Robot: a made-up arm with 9 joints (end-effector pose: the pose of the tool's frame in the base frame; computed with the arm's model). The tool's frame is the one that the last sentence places. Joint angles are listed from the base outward.
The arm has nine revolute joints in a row. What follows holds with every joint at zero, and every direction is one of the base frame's. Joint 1 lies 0.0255 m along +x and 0.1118 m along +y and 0.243 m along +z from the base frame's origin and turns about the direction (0.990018, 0.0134, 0.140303). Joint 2 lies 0.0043 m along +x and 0.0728 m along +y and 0.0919 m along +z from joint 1 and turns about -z. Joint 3 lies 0.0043 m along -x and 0.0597 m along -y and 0.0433 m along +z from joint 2 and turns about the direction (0.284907, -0.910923, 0.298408). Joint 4 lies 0.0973 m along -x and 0.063 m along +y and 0.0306 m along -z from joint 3 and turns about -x. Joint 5 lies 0.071 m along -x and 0.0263 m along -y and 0.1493 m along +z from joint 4 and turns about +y. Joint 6 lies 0.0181 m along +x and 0.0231 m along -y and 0.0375 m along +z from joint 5 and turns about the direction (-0.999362, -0.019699, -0.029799). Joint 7 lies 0.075 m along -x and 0.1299 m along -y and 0.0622 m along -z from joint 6 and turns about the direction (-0.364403, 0.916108, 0.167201). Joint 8 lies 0.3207 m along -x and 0.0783 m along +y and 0.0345 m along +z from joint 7 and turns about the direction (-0.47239, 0.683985, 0.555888). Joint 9 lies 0.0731 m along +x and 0.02 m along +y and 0.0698 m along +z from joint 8 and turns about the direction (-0.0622, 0.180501, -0.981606). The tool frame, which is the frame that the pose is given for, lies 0.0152 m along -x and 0.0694 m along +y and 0.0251 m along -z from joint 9; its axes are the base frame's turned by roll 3.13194, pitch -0.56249 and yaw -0.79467 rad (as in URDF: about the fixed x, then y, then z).
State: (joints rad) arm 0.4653 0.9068 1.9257 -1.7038 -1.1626 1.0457 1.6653 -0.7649 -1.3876
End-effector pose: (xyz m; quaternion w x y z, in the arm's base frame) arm -0.1064 0.1078 0.0574 0.5162 -0.4258 0.1728 -0.7228
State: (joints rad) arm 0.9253 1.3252 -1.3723 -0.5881 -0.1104 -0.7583 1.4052 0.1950 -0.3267
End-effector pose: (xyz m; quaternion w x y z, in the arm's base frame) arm 0.0116 -0.3752 0.5827 0.6916 -0.2166 0.2900 0.6250
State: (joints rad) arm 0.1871 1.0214 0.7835 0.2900 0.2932 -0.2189 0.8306 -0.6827 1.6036
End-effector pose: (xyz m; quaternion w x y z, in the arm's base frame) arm -0.3279 0.4023 0.5419 0.2279 -0.0985 -0.9417 -0.2270
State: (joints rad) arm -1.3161 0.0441 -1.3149 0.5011 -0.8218 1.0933 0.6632 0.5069 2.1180
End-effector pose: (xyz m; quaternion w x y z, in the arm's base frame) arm -0.0071 0.5834 0.1087 0.3771 -0.7064 0.3288 0.5008
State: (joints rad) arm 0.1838 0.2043 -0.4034 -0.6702 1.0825 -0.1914 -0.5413 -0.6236 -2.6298
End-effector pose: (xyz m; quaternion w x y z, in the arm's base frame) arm -0.3571 -0.0830 0.7439 0.5282 -0.6667 0.0338 -0.5248
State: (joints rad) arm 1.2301 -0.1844 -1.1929 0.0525 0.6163 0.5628 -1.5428 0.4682 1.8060
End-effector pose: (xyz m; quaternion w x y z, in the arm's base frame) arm -0.0427 -0.2570 0.5372 0.3832 0.6735 -0.6015 -0.1944
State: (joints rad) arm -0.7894 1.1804 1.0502 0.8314 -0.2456 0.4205 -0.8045 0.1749 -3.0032
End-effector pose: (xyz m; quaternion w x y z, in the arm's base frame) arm -0.2149 0.1878 -0.0549 0.7182 0.3185 0.4674 -0.4054
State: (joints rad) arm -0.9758 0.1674 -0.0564 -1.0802 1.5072 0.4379 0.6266 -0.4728 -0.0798
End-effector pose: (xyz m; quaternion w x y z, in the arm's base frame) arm -0.0585 0.2531 0.6328 0.4236 0.8201 -0.1336 -0.3609
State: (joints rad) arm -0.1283 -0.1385 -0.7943 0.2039 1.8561 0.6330 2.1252 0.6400 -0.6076
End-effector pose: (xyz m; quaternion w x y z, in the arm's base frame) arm 0.0438 0.4149 0.3690 0.1015 0.6783 -0.1731 0.7068
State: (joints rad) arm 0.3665 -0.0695 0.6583 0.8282 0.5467 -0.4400 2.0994 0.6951 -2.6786
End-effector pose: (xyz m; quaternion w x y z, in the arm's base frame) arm -0.2260 0.1362 0.5835 0.7192 -0.2160 -0.1852 0.6339
